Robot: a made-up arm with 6 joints. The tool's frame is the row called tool.
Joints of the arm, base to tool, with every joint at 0 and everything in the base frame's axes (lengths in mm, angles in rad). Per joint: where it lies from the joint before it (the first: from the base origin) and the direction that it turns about. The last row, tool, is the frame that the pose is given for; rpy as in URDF.
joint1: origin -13 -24 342 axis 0 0 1
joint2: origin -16 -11 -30 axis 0 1 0
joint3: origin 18 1 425 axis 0 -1 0
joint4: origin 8 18 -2 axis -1 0 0
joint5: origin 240 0 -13 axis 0 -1 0
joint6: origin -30 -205 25 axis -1 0 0
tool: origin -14 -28 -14 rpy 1.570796 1.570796 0
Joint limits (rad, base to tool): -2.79..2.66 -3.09..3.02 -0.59..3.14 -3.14..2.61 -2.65..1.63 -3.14..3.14
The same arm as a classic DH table. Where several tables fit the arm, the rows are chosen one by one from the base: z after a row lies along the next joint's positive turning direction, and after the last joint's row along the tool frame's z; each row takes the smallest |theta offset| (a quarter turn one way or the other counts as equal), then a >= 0, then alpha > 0; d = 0 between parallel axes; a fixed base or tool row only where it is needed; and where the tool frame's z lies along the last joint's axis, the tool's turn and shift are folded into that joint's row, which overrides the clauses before.
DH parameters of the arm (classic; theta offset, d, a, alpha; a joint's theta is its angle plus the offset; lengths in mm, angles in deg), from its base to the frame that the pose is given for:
base (fixed): 61.56 0 -27.3 0
joint1: -61.56 312 -16 -90
joint2: -87.57 0 425.4 180
joint3: 2.43 -8 -2 -90
joint4: 0 -248 -13 90
joint5: 0 205 25 -90
joint6: 0 44 -14 90
tool (fixed): -180 28 0 0
Joint limits (deg, base to tool): -159.86..152.41 -177.04..173.03 -33.8..179.91 -179.91..149.54 -151.83..93.39 -179.91..179.91

